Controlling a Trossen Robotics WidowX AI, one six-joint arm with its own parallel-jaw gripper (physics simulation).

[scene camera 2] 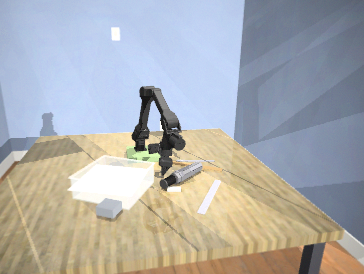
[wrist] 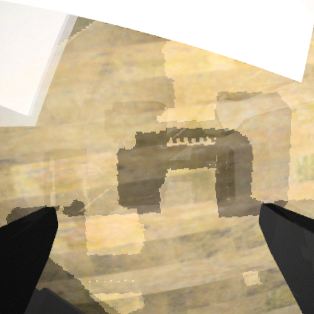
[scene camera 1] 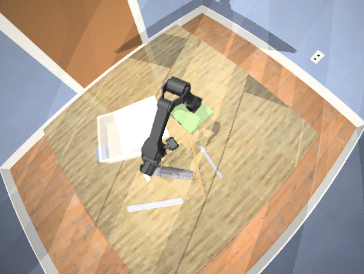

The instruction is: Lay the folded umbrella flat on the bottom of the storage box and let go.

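Seen in the pictures: gripper, between the fingertips: (scene camera 2: 162, 171) (wrist: 159, 215); arm's base, origin of its link: (scene camera 2: 140, 149) (scene camera 1: 193, 106).
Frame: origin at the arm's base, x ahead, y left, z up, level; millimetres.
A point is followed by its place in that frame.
The folded umbrella (scene camera 1: 173, 173) @(x 358, y 164, z 20 mm) (scene camera 2: 189, 172) @(x 385, y 156, z 4 mm) has a grey body and a black handle, and lies on the table to the right of the storage box. Its handle is hidden under the arm in scene camera 1. The storage box (scene camera 1: 101, 135) @(x 469, y -279, z 44 mm) (scene camera 2: 139, 192) @(x 487, y -103, z -5 mm) (wrist: 54, 65) @(x 344, y -36, z -30 mm) has pale translucent walls and a white bottom, with no umbrella in it. My gripper (scene camera 1: 147, 171) (scene camera 2: 164, 173) @(x 313, y 43, z -5 mm) (wrist: 159, 215) @(x 313, y 43, z -5 mm) is open and empty, pointing down low beside the handle end. The umbrella's body does not show between the fingers in the wrist view.
A green slab (scene camera 1: 191, 120) @(x 74, y 48, z 0 mm) (scene camera 2: 136, 154) @(x 77, y -38, z 0 mm) lies by the arm's base. A grey block (scene camera 1: 101, 153) @(x 549, y -226, z 3 mm) (scene camera 2: 109, 208) @(x 585, y -234, z 3 mm) is beside the box. A small white block (scene camera 2: 174, 189) @(x 474, y 53, z -23 mm) lies near the handle. An orange stick (scene camera 1: 198, 167) @(x 255, y 243, z -21 mm), a thin grey bar (scene camera 1: 211, 161) @(x 180, y 274, z -31 mm) and a white bar (scene camera 1: 155, 205) @(x 549, y 195, z -31 mm) (scene camera 2: 209, 196) @(x 564, y 180, z -31 mm) lie beyond the umbrella.
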